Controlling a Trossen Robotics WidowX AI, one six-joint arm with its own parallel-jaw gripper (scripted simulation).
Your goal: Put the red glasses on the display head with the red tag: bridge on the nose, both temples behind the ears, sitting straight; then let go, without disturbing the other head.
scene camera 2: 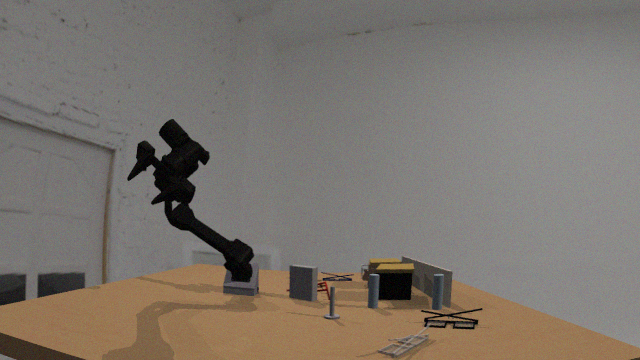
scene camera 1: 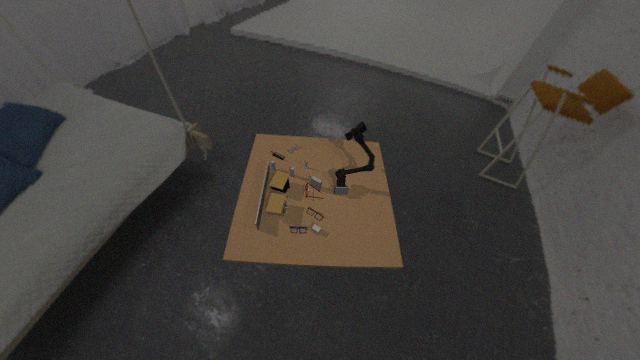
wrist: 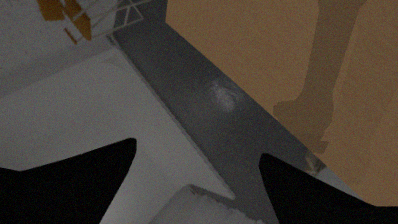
Observation:
The gripper is open, with nothing in its grasp. Further things: a grey block and a low wall.
The gripper also shows in the wrist view.

